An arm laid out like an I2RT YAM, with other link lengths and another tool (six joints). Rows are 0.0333 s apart.
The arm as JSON. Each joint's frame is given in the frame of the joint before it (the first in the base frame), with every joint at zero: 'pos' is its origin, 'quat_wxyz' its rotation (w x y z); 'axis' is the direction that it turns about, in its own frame. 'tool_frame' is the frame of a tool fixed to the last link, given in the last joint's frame.
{
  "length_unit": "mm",
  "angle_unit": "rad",
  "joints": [
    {
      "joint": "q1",
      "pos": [
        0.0,
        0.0,
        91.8
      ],
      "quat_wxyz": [
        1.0,
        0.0,
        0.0,
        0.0
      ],
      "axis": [
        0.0,
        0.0,
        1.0
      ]
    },
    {
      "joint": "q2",
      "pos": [
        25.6,
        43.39,
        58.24
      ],
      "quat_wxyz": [
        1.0,
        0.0,
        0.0,
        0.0
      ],
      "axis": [
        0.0,
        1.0,
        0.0
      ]
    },
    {
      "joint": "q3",
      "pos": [
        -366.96,
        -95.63,
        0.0
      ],
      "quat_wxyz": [
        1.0,
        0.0,
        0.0,
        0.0
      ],
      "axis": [
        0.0,
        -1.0,
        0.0
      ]
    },
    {
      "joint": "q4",
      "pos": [
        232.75,
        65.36,
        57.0
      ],
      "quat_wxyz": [
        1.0,
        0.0,
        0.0,
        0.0
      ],
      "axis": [
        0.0,
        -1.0,
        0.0
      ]
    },
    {
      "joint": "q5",
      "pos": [
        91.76,
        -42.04,
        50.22
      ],
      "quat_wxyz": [
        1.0,
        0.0,
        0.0,
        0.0
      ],
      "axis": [
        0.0,
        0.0,
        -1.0
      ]
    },
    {
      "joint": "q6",
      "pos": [
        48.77,
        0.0,
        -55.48
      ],
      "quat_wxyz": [
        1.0,
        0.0,
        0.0,
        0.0
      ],
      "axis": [
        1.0,
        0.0,
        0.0
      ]
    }
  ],
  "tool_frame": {
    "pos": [
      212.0,
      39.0,
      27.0
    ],
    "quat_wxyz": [
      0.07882,
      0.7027,
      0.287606,
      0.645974
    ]
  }
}
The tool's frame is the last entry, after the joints.
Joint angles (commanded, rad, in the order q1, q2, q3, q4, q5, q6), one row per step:
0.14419, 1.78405, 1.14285, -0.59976, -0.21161, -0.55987
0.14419, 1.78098, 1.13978, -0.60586, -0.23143, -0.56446
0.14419, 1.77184, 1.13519, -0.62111, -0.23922, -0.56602
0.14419, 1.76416, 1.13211, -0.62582, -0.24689, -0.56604
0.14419, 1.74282, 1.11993, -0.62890, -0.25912, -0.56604
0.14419, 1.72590, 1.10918, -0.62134, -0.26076, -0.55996
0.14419, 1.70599, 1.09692, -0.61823, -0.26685, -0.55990
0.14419, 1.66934, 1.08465, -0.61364, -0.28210, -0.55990
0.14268, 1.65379, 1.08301, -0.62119, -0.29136, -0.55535
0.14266, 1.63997, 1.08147, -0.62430, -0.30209, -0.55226
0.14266, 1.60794, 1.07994, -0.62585, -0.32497, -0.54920
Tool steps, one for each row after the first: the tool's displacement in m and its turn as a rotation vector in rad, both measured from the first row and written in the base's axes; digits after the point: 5 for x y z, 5 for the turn. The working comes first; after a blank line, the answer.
Tool pose at each row, in the base's axes (x y z in m, rotation vector in rad; the steps are taken from these numbers as rounded here):
0.41519, 0.13322, 0.09553, -2.24828, -1.74775, -0.29339
0.41062, 0.13745, 0.09701, -2.22518, -1.74661, -0.29560
0.40382, 0.13838, 0.09838, -2.21522, -1.74217, -0.28606
0.40095, 0.13983, 0.10073, -2.20772, -1.74036, -0.29001
0.39521, 0.14197, 0.10609, -2.19651, -1.74018, -0.30410
0.39413, 0.14220, 0.11015, -2.20011, -1.73821, -0.32273
0.39054, 0.14315, 0.11472, -2.19523, -1.74148, -0.33938
0.38710, 0.14632, 0.12669, -2.18257, -1.75081, -0.38343
0.38420, 0.14750, 0.13220, -2.17780, -1.74434, -0.39665
0.38219, 0.14974, 0.13774, -2.16934, -1.74219, -0.41351
0.37960, 0.15476, 0.15165, -2.14906, -1.74638, -0.46051

-0.00457, 0.00423, 0.00148, 0.01642, 0.00753, 0.01060
-0.01137, 0.00516, 0.00285, 0.02184, 0.01876, 0.01441
-0.01424, 0.00661, 0.00520, 0.02902, 0.01988, 0.01684
-0.01998, 0.00875, 0.01056, 0.04132, 0.01548, 0.02083
-0.02106, 0.00898, 0.01462, 0.04639, 0.00379, 0.01607
-0.02465, 0.00993, 0.01919, 0.05356, -0.00603, 0.01828
-0.02809, 0.01310, 0.03116, 0.07162, -0.03266, 0.02427
-0.03099, 0.01428, 0.03667, 0.08238, -0.03644, 0.02206
-0.03300, 0.01652, 0.04221, 0.09444, -0.04313, 0.02336
-0.03559, 0.02154, 0.05612, 0.12024, -0.06769, 0.03024

